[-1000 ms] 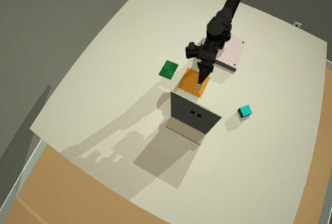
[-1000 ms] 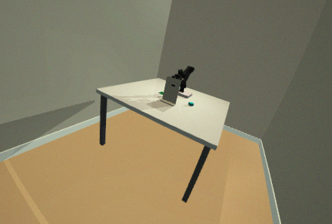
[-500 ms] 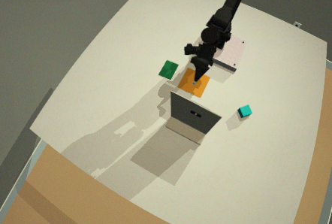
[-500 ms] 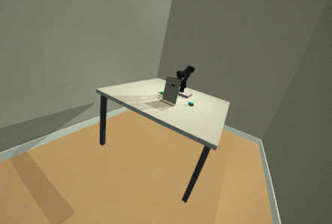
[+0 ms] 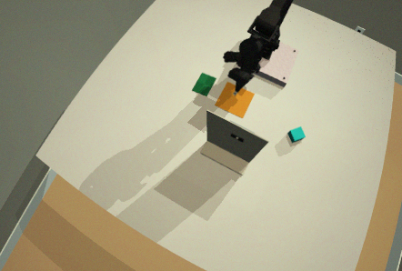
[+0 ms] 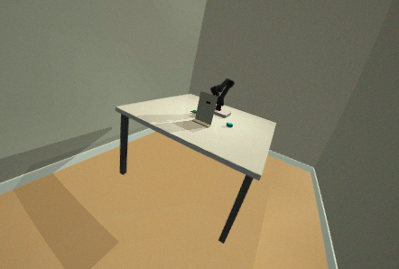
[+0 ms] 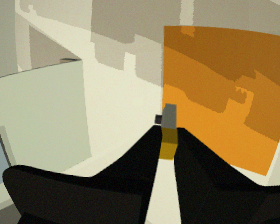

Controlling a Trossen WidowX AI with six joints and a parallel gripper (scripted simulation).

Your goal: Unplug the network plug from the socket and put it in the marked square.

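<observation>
My gripper tip is 1 cm past the orange marked square and 8 cm above it. From my gripper tip the other things lie so: green flat square (2 cm behind, 14 cm to the right, 8 cm below); then grey upright panel (21 cm ahead, 7 cm to the left, 5 cm above); then yellow network plug (right at my gripper tip).
</observation>
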